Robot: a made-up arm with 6 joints. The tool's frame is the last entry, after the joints. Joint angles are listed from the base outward.
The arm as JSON. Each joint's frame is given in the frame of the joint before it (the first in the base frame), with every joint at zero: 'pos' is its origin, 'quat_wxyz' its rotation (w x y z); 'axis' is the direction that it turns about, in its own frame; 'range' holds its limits. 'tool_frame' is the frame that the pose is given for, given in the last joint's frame.
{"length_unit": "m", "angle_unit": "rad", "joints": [
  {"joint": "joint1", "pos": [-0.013, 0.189, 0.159], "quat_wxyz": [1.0, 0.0, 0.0, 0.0], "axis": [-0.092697, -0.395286, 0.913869], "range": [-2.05, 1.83]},
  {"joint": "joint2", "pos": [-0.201, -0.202, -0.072], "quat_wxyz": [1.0, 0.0, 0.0, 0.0], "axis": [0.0, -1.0, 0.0], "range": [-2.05, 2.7]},
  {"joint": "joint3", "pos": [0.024, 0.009, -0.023], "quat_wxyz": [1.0, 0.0, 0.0, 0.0], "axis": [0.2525, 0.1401, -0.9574], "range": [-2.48, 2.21]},
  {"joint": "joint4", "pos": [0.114, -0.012, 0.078], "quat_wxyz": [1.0, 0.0, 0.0, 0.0], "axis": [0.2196, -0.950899, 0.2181], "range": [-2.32, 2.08]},
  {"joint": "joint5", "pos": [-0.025, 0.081, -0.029], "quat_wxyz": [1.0, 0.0, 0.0, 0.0], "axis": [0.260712, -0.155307, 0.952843], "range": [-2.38, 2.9]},
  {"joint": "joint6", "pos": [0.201, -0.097, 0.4], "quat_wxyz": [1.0, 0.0, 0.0, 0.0], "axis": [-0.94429, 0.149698, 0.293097], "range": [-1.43, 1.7]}
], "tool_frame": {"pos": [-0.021, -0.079, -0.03], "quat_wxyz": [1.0, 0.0, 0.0, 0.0]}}
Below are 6 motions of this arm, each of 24 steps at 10 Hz.
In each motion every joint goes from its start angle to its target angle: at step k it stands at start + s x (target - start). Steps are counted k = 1, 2, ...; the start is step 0. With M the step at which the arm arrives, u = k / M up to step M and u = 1 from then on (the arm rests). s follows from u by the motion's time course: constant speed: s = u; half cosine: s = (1 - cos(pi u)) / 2; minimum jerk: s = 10 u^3 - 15 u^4 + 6 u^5.
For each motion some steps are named. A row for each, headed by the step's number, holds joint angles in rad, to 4 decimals.
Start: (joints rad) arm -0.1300 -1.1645 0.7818 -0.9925 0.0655 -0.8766
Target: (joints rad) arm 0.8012 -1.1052 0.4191 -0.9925 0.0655 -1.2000
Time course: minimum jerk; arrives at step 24
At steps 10, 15, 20, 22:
10: 0.1928 -1.1439 0.6561 -0.9925 0.0655 -0.9887
15: 0.5449 -1.1215 0.5189 -0.9925 0.0655 -1.1110
20: 0.7681 -1.1073 0.4320 -0.9925 0.0655 -1.1885
22: 0.7965 -1.1055 0.4209 -0.9925 0.0655 -1.1984

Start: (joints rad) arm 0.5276 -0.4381 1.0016 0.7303 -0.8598 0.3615
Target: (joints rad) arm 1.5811 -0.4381 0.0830 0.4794 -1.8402 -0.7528
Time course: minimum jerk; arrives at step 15
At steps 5, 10, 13, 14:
5: 0.7487 -0.4381 0.8088 0.6776 -1.0656 0.1276
10: 1.3600 -0.4381 0.2758 0.5321 -1.6344 -0.5189
13: 1.5609 -0.4381 0.1007 0.4842 -1.8214 -0.7314
14: 1.5783 -0.4381 0.0855 0.4801 -1.8376 -0.7498

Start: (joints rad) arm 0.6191 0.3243 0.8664 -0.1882 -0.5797 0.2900
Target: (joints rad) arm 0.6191 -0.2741 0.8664 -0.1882 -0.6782 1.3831
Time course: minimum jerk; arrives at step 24
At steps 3, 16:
3: 0.6191 0.3147 0.8664 -0.1882 -0.5813 0.3075
16: 0.6191 -0.1485 0.8664 -0.1882 -0.6575 1.1537

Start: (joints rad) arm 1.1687 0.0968 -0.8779 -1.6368 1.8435 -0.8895
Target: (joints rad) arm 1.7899 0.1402 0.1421 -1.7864 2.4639 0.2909
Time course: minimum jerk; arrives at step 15
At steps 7, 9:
7: 1.4406 0.1158 -0.4315 -1.7023 2.1150 -0.3729
9: 1.5927 0.1264 -0.1817 -1.7389 2.2670 -0.0838

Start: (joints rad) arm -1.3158 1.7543 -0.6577 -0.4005 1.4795 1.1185
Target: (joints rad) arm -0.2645 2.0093 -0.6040 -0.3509 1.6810 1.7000
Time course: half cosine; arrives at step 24
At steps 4, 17, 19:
4: -1.2454 1.7714 -0.6541 -0.3972 1.4930 1.1575
17: -0.4702 1.9594 -0.6145 -0.3606 1.6416 1.5862
19: -0.3731 1.9830 -0.6095 -0.3560 1.6602 1.6399

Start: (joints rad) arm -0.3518 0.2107 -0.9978 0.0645 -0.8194 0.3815
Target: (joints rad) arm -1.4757 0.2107 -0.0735 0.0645 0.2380 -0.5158
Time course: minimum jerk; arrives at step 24
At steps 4, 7, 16, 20, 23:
4: -0.3917 0.2107 -0.9650 0.0645 -0.7819 0.3497
7: -0.5229 0.2107 -0.8571 0.0645 -0.6584 0.2449
16: -1.2398 0.2107 -0.2675 0.0645 0.0161 -0.3275
20: -1.4358 0.2107 -0.1063 0.0645 0.2005 -0.4840
23: -1.4749 0.2107 -0.0741 0.0645 0.2373 -0.5152

